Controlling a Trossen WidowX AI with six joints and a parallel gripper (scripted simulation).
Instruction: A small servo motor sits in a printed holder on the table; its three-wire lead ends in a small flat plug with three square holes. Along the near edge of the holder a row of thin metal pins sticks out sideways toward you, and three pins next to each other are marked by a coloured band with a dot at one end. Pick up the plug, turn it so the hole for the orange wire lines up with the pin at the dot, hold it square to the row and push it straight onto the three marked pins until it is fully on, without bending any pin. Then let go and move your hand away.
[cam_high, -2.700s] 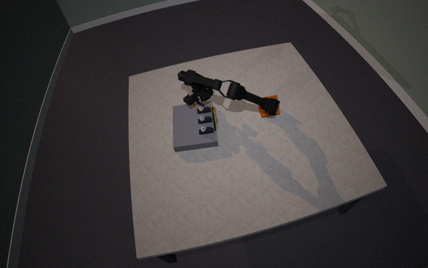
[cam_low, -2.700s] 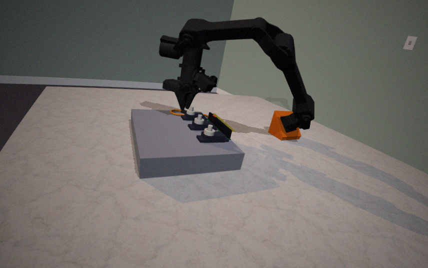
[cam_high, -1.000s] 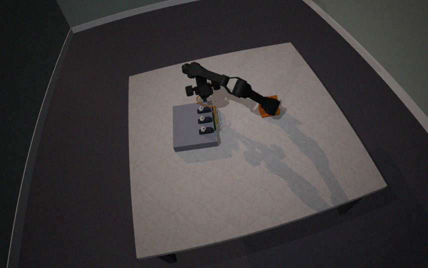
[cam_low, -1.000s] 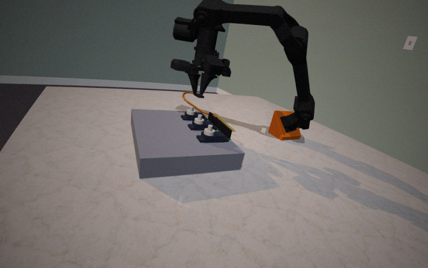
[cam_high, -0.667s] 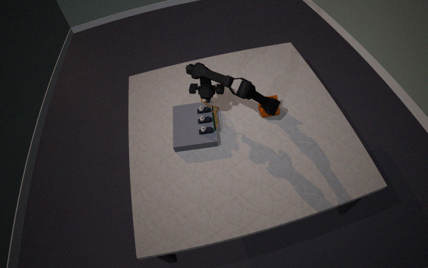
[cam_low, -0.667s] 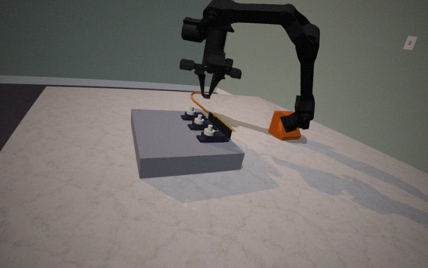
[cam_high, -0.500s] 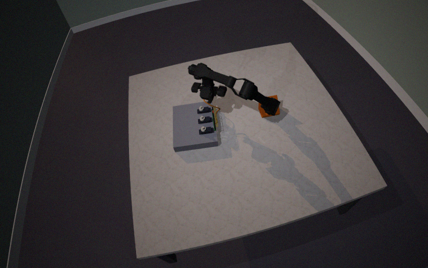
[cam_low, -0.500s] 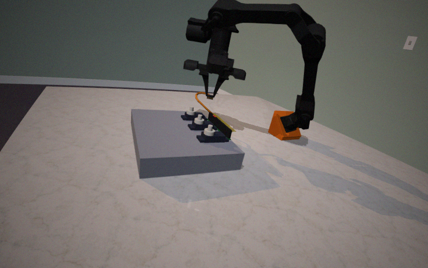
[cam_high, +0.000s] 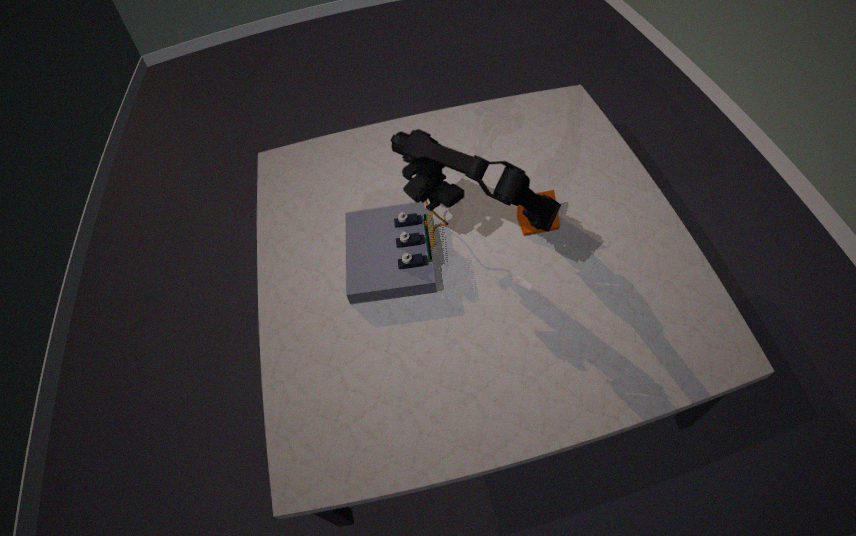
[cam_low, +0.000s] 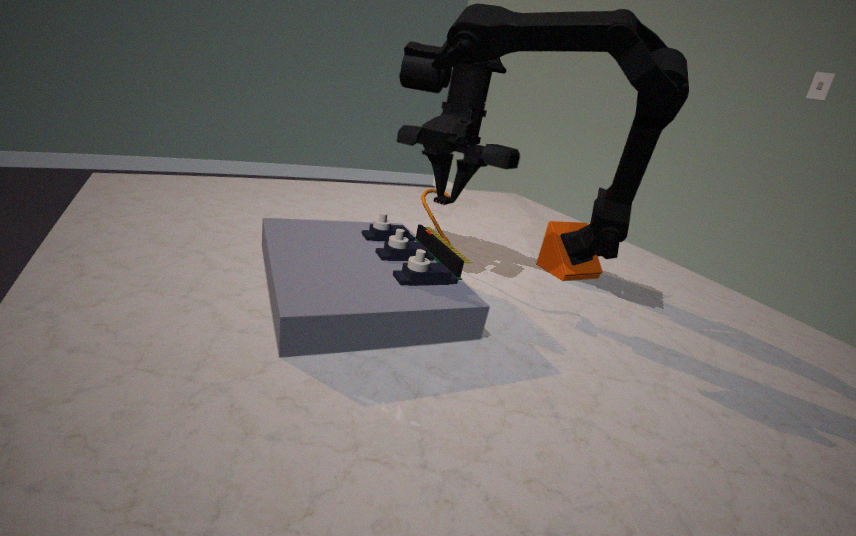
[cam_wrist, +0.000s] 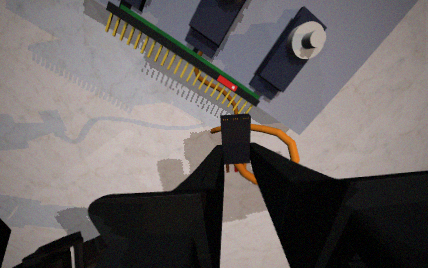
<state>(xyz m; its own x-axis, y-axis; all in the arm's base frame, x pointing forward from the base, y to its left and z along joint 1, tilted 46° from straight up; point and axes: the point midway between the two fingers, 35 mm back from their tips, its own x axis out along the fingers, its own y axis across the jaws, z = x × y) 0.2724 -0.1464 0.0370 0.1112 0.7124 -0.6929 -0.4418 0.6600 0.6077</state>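
My gripper tip is now 4 cm short of the red band, 2 cm to the right of it and 5 cm above it. From my gripper tip the other things lie so: grey holder (20 cm ahead, 3 cm to the left, 10 cm below); then dark strip (4 cm ahead, 6 cm to the left, 6 cm below).
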